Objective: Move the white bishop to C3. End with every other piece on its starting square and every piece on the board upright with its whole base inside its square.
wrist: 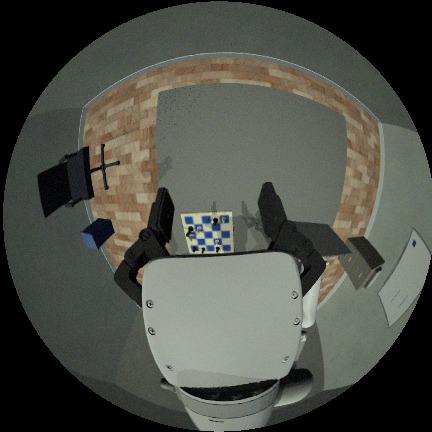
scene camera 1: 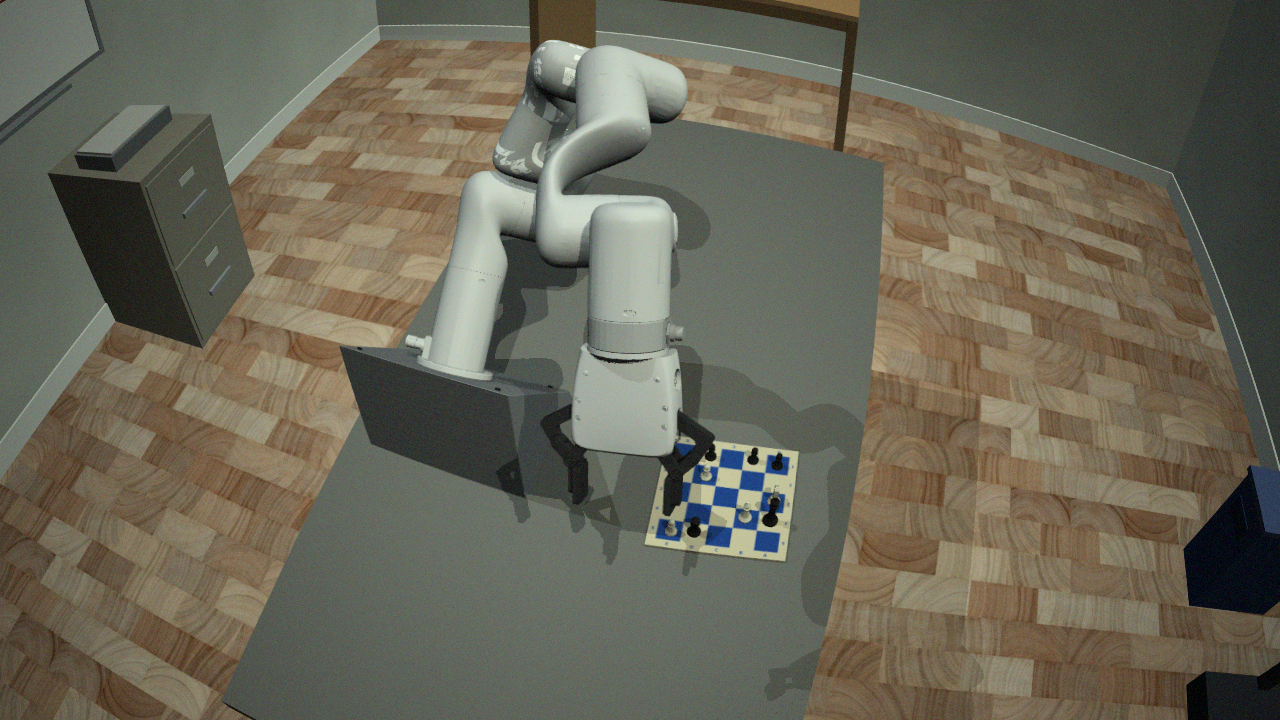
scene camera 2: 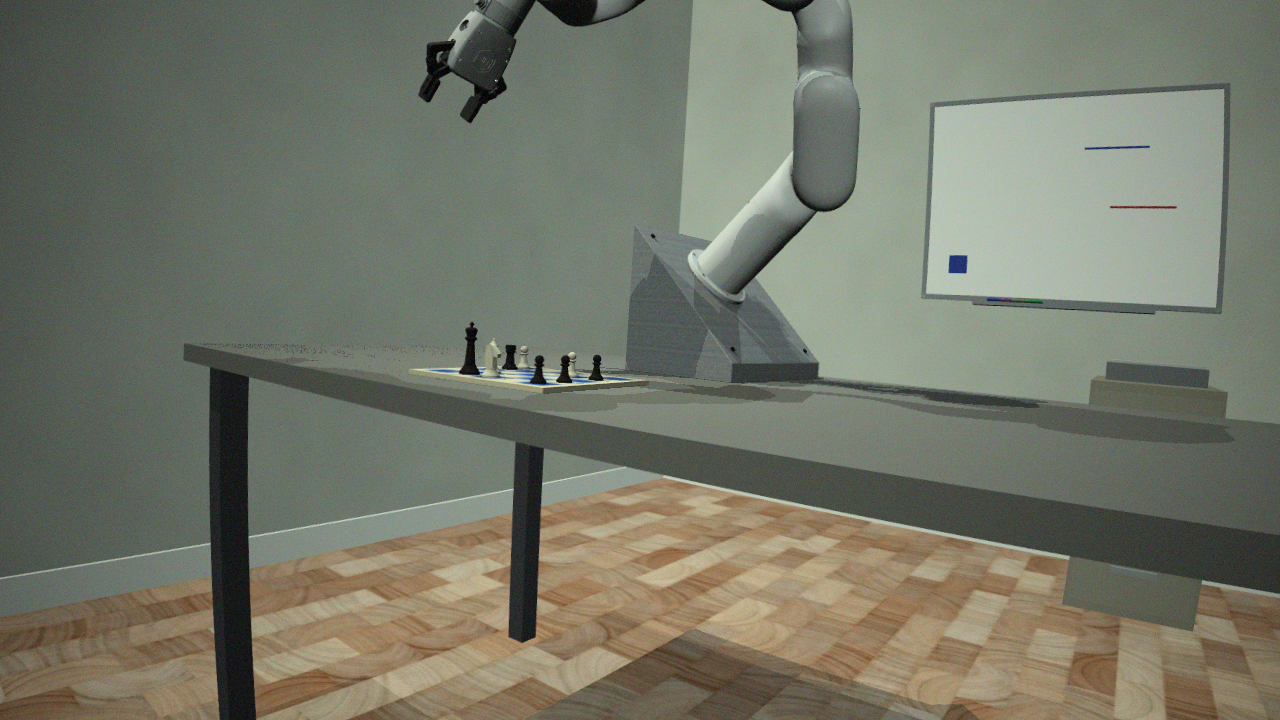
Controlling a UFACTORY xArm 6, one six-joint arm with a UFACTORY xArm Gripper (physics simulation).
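Seen in the pictures: gripper, fingertip midpoint: [wrist: 215,193] [scene camera 1: 624,505] [scene camera 2: 444,109]; arm's base, link origin: [scene camera 1: 453,371] [scene camera 2: 715,278].
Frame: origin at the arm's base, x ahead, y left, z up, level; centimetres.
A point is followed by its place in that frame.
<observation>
My gripper [scene camera 1: 624,503] @(x 34.0, y -34.3, z 24.8 cm) [scene camera 2: 448,105] @(x 34.0, y -34.3, z 24.8 cm) [wrist: 215,193] @(x 34.0, y -34.3, z 24.8 cm) is open and empty, high above the table, its fingers left of most of the board in scene camera 1. The blue and cream chessboard [scene camera 1: 742,538] @(x 47.3, y -10.3, z -16.1 cm) [scene camera 2: 554,387] @(x 52.1, y 8.1, z -16.1 cm) [wrist: 207,214] @(x 42.7, y -12.8, z -16.0 cm) lies flat. Small white pieces [scene camera 1: 706,472] @(x 39.7, y 0.3, z -14.5 cm) [scene camera 1: 744,513] @(x 46.8, y -6.7, z -14.3 cm) [scene camera 1: 670,528] @(x 36.1, y -11.2, z -14.6 cm) and a white knight [scene camera 1: 775,492] @(x 51.0, y -3.1, z -12.6 cm) [scene camera 2: 492,358] @(x 51.5, y -2.0, z -13.8 cm) stand on it; which white piece is the bishop is too small to tell. A tall black king [scene camera 1: 770,515] @(x 50.9, y -6.8, z -13.8 cm) [scene camera 2: 469,349] @(x 51.5, y -6.0, z -13.0 cm) stands near the knight. A black piece [scene camera 1: 693,526] @(x 39.5, y -10.9, z -13.5 cm) and several black pawns [scene camera 1: 753,455] @(x 46.6, y 4.6, z -14.0 cm) [scene camera 2: 538,368] @(x 51.1, y 4.9, z -14.3 cm) also stand upright.
The grey table [scene camera 1: 537,617] @(x 20.0, y -30.6, z -16.7 cm) [scene camera 2: 895,429] @(x 45.8, y 43.2, z -16.6 cm) [wrist: 250,130] @(x 24.5, y -45.8, z -16.6 cm) carries the board and the arm's wedge-shaped base [scene camera 1: 438,420] @(x -0.4, y -7.7, z -2.8 cm) [scene camera 2: 680,313] @(x 14.0, y 1.4, z -6.7 cm) left of the board in scene camera 1. A filing cabinet [scene camera 1: 134,223] and a blue box [scene camera 1: 1230,546] [wrist: 98,233] stand off the table.
</observation>
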